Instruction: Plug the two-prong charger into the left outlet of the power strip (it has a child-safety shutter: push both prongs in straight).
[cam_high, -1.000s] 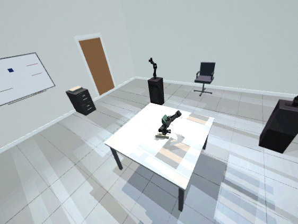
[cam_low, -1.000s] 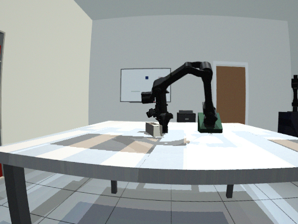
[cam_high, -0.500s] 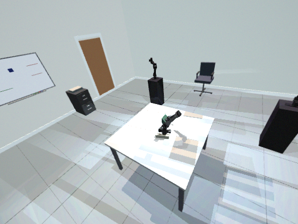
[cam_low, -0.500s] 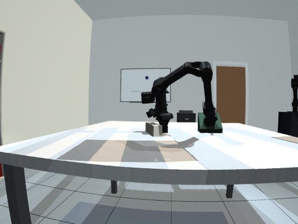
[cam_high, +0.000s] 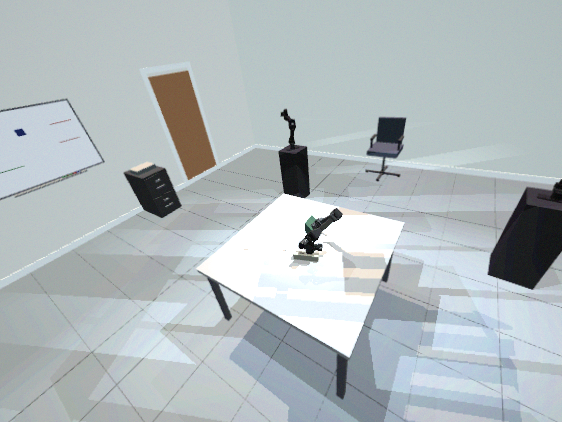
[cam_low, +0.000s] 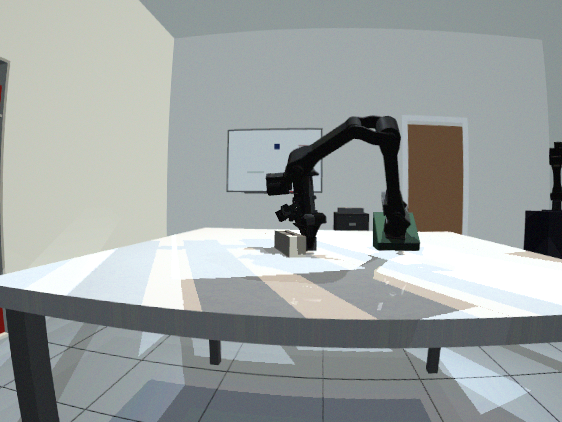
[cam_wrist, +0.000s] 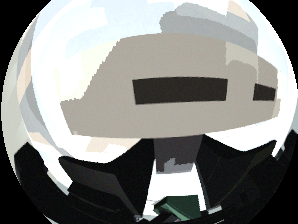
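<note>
My gripper tip is 20 mm short of the dark grey charger, 10 mm to the right of it and 10 mm below it.
</note>
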